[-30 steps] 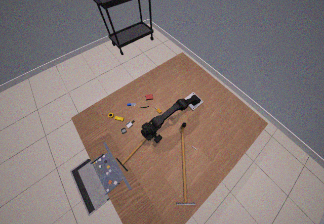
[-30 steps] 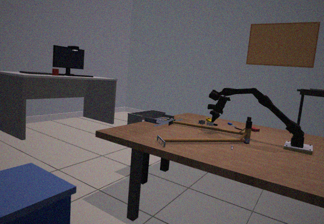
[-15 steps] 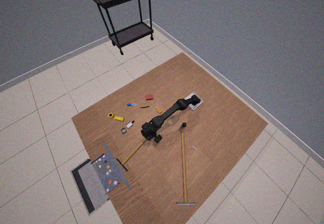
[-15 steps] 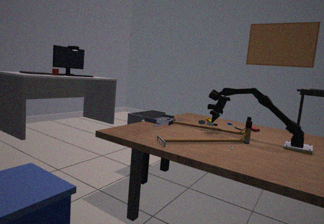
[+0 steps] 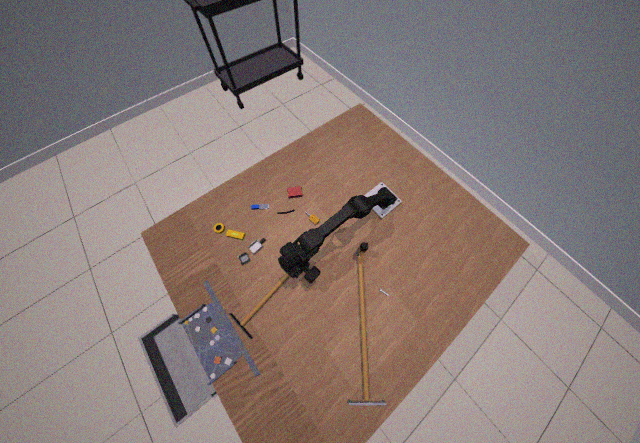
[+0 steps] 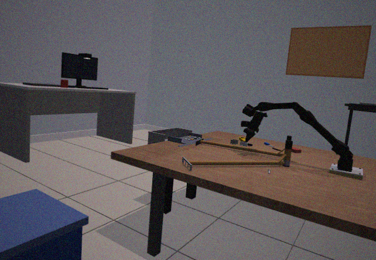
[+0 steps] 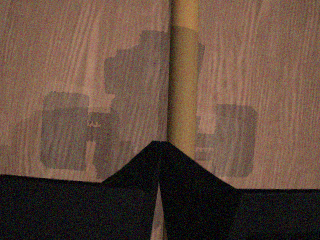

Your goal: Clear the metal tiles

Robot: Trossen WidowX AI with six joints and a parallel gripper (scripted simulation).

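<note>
The long scraper lies 3 cm ahead of my gripper tip, 1 cm to the right of it and 1 cm below it. Round my gripper tip: scoop (22 cm to the right, 8 cm ahead, 6 cm below); grey box (20 cm to the right, 17 cm ahead, 6 cm below); yellow ribbed bit (22 cm behind, 17 cm to the right, 5 cm below).
</note>
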